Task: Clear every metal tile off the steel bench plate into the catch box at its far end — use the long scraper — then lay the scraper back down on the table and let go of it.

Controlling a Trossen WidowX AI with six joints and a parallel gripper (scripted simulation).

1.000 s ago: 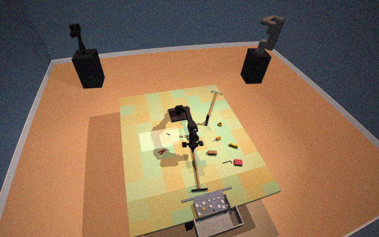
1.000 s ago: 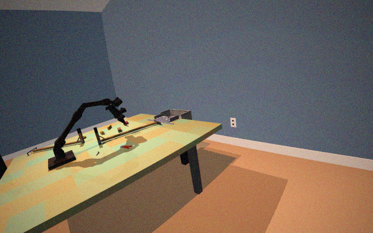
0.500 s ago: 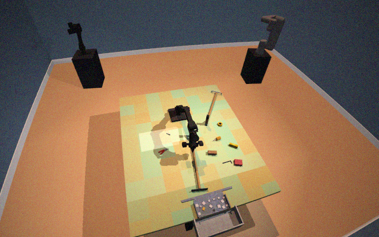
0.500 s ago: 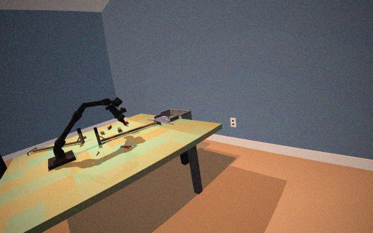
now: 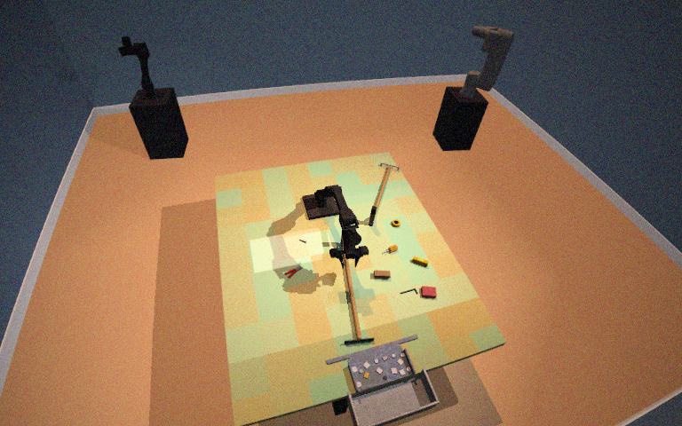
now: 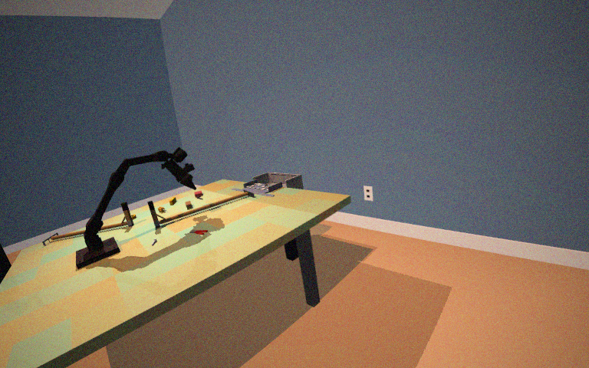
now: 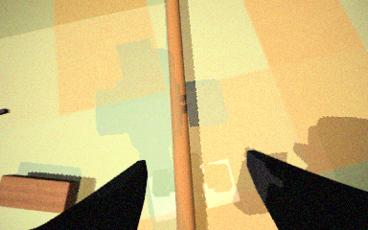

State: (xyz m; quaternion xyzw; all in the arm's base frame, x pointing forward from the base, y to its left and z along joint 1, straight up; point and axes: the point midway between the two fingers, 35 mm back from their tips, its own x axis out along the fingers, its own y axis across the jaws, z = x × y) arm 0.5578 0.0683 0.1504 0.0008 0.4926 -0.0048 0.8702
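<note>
Right now my gripper tip is 8 cm above the long scraper, 3 cm short of it and 1 cm to the right of it. Also, from my gripper tip: orange screwdriver: 29 cm to the left, 18 cm behind, 13 cm below; hex key: 33 cm to the left, 14 cm below, 10 cm ahead; brown block: 19 cm to the left, 13 cm below, 2 cm behind.
</note>
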